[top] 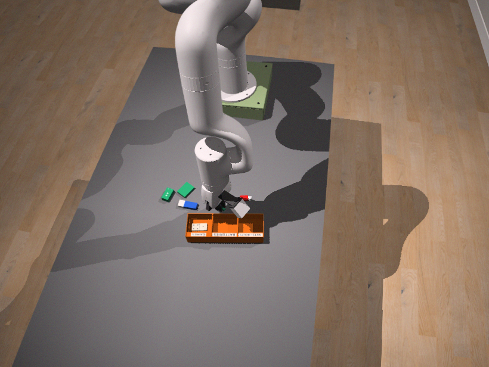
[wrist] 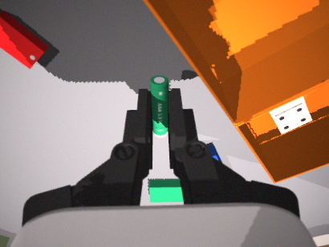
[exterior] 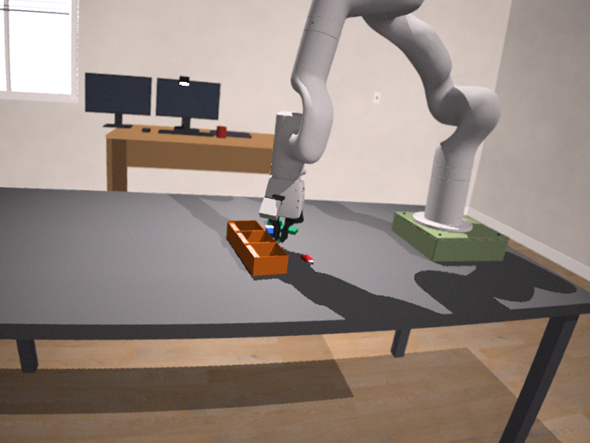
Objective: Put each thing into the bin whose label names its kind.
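Right now my hand is 8 cm short of the orange three-part bin, 2 cm to the right of it and 2 cm above it. Round my hand: white domino: 7 cm ahead, 7 cm to the right, 3 cm below; red USB stick: 5 cm behind, 9 cm to the left, 4 cm below; green cylindrical battery: 2 cm below.
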